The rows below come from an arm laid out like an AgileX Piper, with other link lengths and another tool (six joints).
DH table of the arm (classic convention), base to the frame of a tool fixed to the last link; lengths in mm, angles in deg. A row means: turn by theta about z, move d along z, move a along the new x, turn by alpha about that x. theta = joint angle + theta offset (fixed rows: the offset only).
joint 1: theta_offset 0; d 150.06; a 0; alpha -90
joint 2: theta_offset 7.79; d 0; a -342.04; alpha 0
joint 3: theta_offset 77.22; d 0; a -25.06; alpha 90
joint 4: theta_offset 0; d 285.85; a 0; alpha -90
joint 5: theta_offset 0; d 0; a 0; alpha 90
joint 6: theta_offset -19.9; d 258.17; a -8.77; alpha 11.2
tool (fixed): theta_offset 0; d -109.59; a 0; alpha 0
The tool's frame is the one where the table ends.
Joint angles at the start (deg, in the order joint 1, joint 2, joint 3, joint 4, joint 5, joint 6):
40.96, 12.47, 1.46, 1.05, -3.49, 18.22
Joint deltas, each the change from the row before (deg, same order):
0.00, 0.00, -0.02, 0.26, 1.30, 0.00
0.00, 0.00, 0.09, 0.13, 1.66, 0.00
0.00, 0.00, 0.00, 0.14, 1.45, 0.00
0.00, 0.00, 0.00, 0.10, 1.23, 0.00
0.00, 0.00, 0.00, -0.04, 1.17, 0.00
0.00, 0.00, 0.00, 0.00, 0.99, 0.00
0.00, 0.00, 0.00, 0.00, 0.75, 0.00
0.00, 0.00, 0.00, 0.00, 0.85, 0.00
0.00, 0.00, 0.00, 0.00, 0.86, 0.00
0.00, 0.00, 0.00, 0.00, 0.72, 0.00
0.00, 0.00, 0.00, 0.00, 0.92, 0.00
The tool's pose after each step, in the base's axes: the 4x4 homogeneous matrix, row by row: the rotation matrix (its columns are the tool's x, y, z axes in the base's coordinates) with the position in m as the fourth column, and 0 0 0 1 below. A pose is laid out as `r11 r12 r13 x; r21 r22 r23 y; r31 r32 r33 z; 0 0 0 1`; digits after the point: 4 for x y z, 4 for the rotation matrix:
-0.0843 -0.4972 0.8635 0.0737; -0.0817 0.8672 0.4913 0.0921; -0.9931 -0.0292 -0.1137 0.2398; 0 0 0 1
-0.1086 -0.4982 0.8602 0.0734; -0.0998 0.8664 0.4892 0.0919; -0.9891 -0.0327 -0.1438 0.2349; 0 0 0 1
-0.1291 -0.4992 0.8568 0.0730; -0.1144 0.8658 0.4872 0.0917; -0.9850 -0.0351 -0.1688 0.2311; 0 0 0 1
-0.1461 -0.5001 0.8536 0.0727; -0.1269 0.8652 0.4852 0.0915; -0.9811 -0.0374 -0.1899 0.2279; 0 0 0 1
-0.1608 -0.5013 0.8502 0.0723; -0.1405 0.8643 0.4830 0.0913; -0.9769 -0.0418 -0.2094 0.2249; 0 0 0 1
-0.1734 -0.5023 0.8471 0.0719; -0.1516 0.8635 0.4810 0.0910; -0.9731 -0.0450 -0.2259 0.2223; 0 0 0 1
-0.1830 -0.5030 0.8447 0.0716; -0.1600 0.8630 0.4793 0.0908; -0.9700 -0.0474 -0.2384 0.2204; 0 0 0 1
-0.1938 -0.5040 0.8417 0.0712; -0.1694 0.8623 0.4773 0.0906; -0.9663 -0.0501 -0.2525 0.2182; 0 0 0 1
-0.2047 -0.5049 0.8385 0.0708; -0.1789 0.8616 0.4751 0.0903; -0.9623 -0.0528 -0.2667 0.2160; 0 0 0 1
-0.2138 -0.5057 0.8358 0.0704; -0.1869 0.8609 0.4731 0.0901; -0.9588 -0.0550 -0.2786 0.2141; 0 0 0 1
-0.2254 -0.5068 0.8321 0.0699; -0.1970 0.8601 0.4705 0.0898; -0.9542 -0.0578 -0.2937 0.2118; 0 0 0 1

